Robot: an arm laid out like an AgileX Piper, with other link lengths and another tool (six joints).
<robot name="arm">
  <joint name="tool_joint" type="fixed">
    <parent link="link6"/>
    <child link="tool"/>
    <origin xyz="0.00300 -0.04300 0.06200" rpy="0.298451 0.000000 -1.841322"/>
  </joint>
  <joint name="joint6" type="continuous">
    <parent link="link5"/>
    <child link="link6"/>
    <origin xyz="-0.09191 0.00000 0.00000" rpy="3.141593 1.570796 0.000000"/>
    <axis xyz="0 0 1"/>
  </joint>
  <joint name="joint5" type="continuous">
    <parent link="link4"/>
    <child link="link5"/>
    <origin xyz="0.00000 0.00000 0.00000" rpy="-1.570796 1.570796 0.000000"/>
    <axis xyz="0 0 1"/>
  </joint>
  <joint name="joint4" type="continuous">
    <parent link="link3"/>
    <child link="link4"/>
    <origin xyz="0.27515 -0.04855 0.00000" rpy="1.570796 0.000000 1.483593"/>
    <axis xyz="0 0 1"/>
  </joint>
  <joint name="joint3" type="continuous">
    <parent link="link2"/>
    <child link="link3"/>
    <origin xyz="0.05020 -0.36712 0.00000" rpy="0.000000 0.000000 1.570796"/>
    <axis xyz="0 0 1"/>
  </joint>
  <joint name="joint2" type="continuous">
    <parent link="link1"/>
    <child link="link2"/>
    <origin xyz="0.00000 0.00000 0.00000" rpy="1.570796 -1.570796 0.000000"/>
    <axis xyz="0 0 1"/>
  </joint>
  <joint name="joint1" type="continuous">
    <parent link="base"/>
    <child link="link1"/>
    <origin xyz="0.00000 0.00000 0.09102" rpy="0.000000 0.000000 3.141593"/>
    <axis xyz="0 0 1"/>
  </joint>
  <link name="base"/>
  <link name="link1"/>
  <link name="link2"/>
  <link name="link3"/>
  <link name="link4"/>
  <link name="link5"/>
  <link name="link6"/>
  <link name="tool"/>
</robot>
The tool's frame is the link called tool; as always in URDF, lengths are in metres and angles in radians. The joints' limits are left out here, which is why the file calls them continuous.
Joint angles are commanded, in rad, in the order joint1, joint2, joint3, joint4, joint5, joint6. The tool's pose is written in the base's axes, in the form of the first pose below.
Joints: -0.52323, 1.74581, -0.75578, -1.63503, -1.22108, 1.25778
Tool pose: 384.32, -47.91, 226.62, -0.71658, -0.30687, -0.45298, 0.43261
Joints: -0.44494, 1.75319, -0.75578, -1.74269, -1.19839, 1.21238
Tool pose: 377.62, -10.87, 212.41, -0.71102, -0.38452, -0.39730, 0.43445
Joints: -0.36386, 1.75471, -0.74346, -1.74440, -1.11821, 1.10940
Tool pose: 377.37, 17.12, 201.94, -0.70649, -0.44406, -0.37888, 0.40017
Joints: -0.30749, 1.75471, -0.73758, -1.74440, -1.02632, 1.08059
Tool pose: 380.19, 31.88, 191.05, -0.71780, -0.46667, -0.35934, 0.37130
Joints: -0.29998, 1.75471, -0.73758, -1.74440, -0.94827, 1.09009
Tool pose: 385.50, 27.17, 182.85, -0.74054, -0.45897, -0.34905, 0.34512
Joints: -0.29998, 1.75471, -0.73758, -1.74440, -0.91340, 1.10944
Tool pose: 388.26, 23.09, 179.15, -0.75360, -0.44788, -0.34427, 0.33611
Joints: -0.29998, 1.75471, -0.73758, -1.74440, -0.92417, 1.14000
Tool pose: 388.42, 23.26, 179.78, -0.75550, -0.43635, -0.34378, 0.34732
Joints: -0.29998, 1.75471, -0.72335, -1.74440, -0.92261, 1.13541
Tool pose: 384.79, 24.35, 176.20, -0.75680, -0.43501, -0.33965, 0.35022
